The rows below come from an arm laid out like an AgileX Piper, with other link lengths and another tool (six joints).
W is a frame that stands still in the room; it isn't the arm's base.
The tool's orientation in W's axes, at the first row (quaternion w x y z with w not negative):
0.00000, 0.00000, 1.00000, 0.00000
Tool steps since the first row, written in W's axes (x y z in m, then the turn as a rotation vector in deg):
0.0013, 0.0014, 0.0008, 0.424, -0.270, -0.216
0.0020, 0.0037, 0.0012, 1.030, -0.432, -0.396
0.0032, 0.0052, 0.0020, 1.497, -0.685, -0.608
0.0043, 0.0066, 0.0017, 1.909, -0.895, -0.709
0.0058, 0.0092, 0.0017, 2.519, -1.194, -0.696
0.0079, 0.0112, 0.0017, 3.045, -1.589, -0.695
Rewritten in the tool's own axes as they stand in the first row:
-0.0013, 0.0014, -0.0008, -0.424, -0.270, 0.216
-0.0020, 0.0037, -0.0012, -1.030, -0.432, 0.396
-0.0032, 0.0052, -0.0020, -1.497, -0.685, 0.608
-0.0043, 0.0066, -0.0017, -1.909, -0.895, 0.709
-0.0058, 0.0092, -0.0017, -2.519, -1.194, 0.696
-0.0079, 0.0112, -0.0017, -3.045, -1.589, 0.695

